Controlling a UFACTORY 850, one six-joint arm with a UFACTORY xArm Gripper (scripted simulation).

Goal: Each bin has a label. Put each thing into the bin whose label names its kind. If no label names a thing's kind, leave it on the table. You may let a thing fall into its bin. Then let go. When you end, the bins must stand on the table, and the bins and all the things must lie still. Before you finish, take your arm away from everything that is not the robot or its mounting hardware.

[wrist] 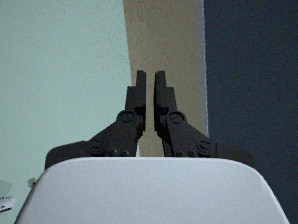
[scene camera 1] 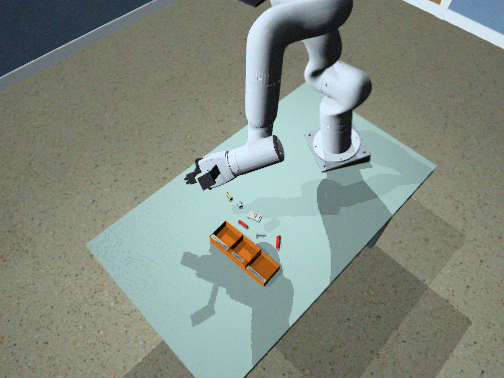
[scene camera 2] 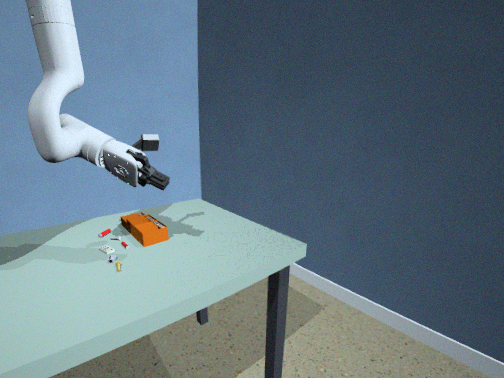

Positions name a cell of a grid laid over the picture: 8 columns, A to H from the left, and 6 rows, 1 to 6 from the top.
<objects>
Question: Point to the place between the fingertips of my gripper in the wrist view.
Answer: E3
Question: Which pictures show my gripper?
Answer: The wrist view, scene camera 1 and scene camera 2: all of them.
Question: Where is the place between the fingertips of my gripper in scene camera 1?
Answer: At C3
</objects>
